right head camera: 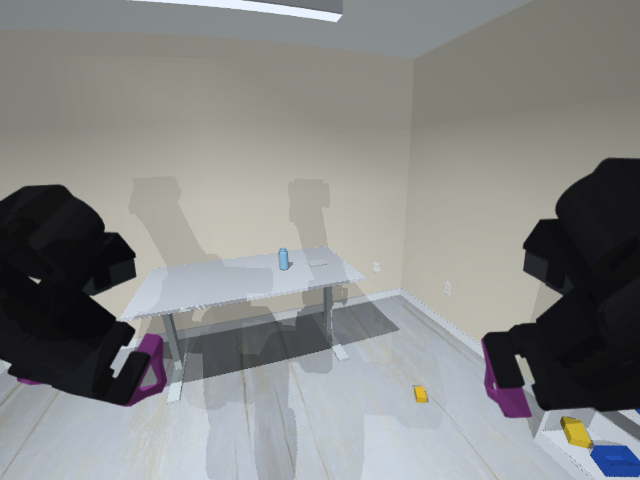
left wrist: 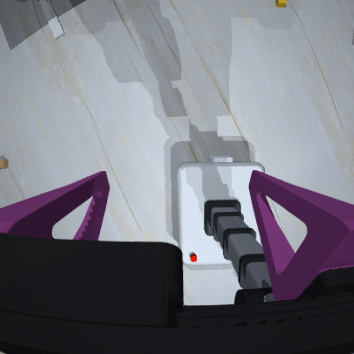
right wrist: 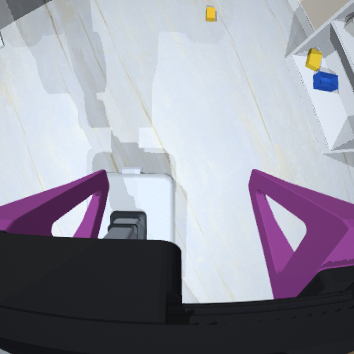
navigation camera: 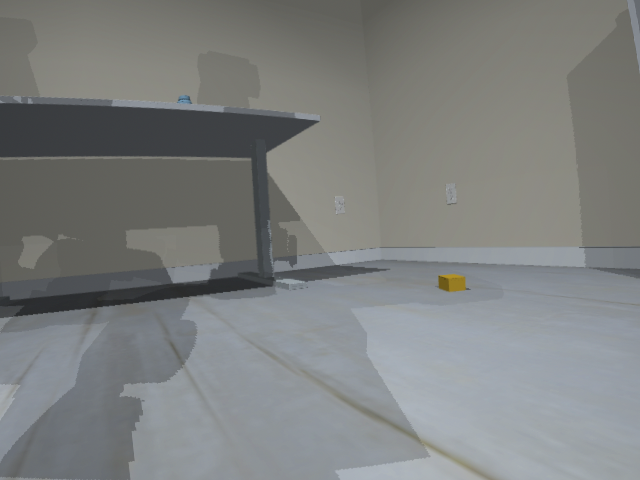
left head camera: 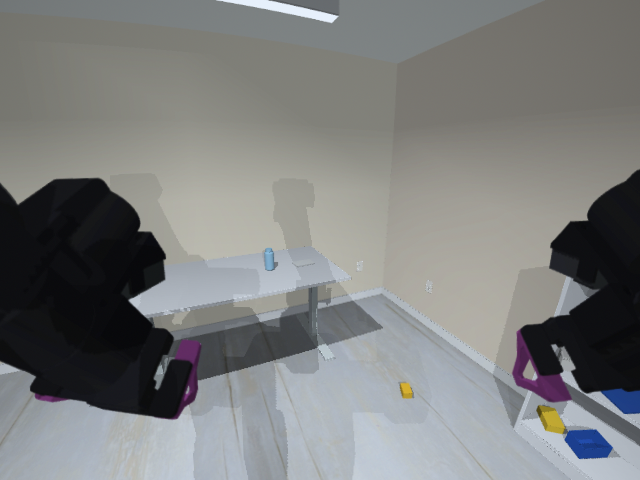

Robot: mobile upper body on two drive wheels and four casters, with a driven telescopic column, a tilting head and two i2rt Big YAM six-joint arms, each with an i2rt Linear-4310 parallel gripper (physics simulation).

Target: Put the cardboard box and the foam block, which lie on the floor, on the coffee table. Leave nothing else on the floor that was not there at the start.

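Places are measured from the left arm's base along level axes (x left, y back, z up), in metres.
Pixels of known places: left gripper, fingertip midpoint: (right head camera: 129, 379) (left wrist: 178, 178) (left head camera: 154, 390); right gripper, fingertip midpoint: (right head camera: 532, 387) (right wrist: 178, 177) (left head camera: 553, 375).
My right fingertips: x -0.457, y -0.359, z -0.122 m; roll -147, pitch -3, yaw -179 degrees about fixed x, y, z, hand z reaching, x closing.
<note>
Ahead of a thing's pixels: the offset from my right fingertips to its middle. Level surfaces: height alone.
A small yellow foam block @[dx -0.284, dy -1.160, dz -1.265 m] (left head camera: 406, 390) lies on the floor toward the right wall; it also shows in the right head view (right head camera: 420, 393), the left wrist view (left wrist: 280, 3), the right wrist view (right wrist: 211, 14) and the navigation view (navigation camera: 450, 282). A small tan cardboard box (left wrist: 3, 163) shows at the left edge of the left wrist view, on the floor. The coffee table is not in view. My left gripper (left wrist: 178, 178) (left head camera: 118, 382) is open and empty, held high at the left. My right gripper (right wrist: 178, 177) (left head camera: 537, 371) is open and empty, held high at the right.
A grey desk @[dz -0.568 m] (left head camera: 243, 284) with a blue bottle @[dx +0.703, dy -1.616, dz -0.485 m] (left head camera: 269, 258) stands against the far wall. A white shelf @[dz -1.188 m] (right wrist: 326, 95) at the right holds a yellow block @[dx -1.045, dy -0.830, dz -1.165 m] (left head camera: 550, 418) and blue boxes @[dx -1.128, dy -0.661, dz -1.150 m] (left head camera: 588, 443). My white base (left wrist: 211, 211) is below the grippers.
</note>
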